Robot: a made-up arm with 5 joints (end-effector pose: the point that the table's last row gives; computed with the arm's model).
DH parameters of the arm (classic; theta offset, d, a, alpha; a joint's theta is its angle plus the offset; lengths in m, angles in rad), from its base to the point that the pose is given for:
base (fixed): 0 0 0.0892 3.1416
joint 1: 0 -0.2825 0.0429 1.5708
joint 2: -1.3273 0 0.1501 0
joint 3: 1.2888 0 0.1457 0
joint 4: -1.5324 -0.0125 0 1.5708
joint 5: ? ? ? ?
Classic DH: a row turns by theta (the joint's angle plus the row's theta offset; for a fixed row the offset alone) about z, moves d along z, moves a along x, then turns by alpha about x.
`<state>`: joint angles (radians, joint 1 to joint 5).
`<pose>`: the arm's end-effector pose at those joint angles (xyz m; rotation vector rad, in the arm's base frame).
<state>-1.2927 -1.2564 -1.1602 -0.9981 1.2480</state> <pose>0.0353 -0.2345 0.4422 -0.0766 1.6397 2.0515</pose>
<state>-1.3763 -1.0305 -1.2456 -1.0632 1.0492</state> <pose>0.0617 -0.2045 0.4869 -0.3161 1.6623 1.9158</pose>
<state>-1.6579 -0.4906 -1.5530 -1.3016 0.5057</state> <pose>0.1111 -0.1075 0.5460 -0.9108 1.3301 1.7241</pose>
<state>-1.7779 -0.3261 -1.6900 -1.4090 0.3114</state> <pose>0.1179 -0.0760 0.5485 -1.0343 1.0935 1.7101</pose>
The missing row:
joint 5: -0.0487 -0.0448 0 0
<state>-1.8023 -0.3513 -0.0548 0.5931 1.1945</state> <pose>0.0549 0.1998 0.4861 0.6173 -1.8125 2.3000</pose>
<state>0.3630 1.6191 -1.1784 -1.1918 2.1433</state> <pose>0.4152 -0.1372 0.2129 -2.3427 -0.8340 0.8227</pose>
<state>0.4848 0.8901 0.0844 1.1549 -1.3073</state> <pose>0.2971 -0.1236 0.1907 -0.2716 0.5836 -1.7867</pose>
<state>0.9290 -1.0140 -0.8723 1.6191 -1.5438</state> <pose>0.0379 0.0477 0.5387 0.7297 -2.1182 -1.6278</pose>
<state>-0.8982 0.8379 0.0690 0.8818 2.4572</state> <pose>0.2609 0.1955 0.1981 -0.2226 -0.2364 -2.9597</pose>
